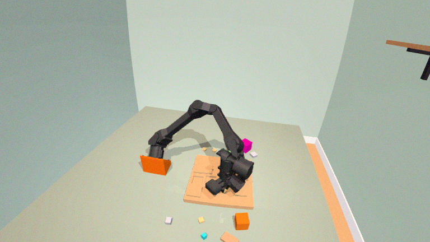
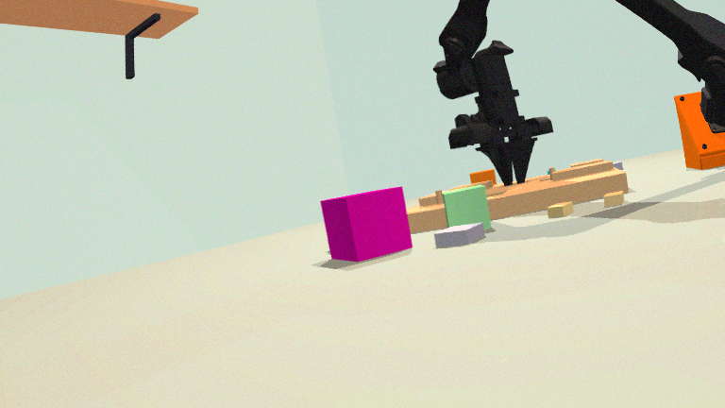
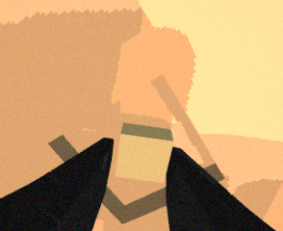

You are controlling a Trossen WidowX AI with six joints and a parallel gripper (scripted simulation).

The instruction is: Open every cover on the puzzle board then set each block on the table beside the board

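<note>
Now: the tan puzzle board 5 cm to the left of my gripper tip and 3 cm behind it. Also, from my gripper tip: tan piece (22 cm to the right, 5 cm ahead, 1 cm below); then cyan block (22 cm to the right, 5 cm behind); then orange cube (15 cm to the right, 8 cm ahead, 1 cm above).
</note>
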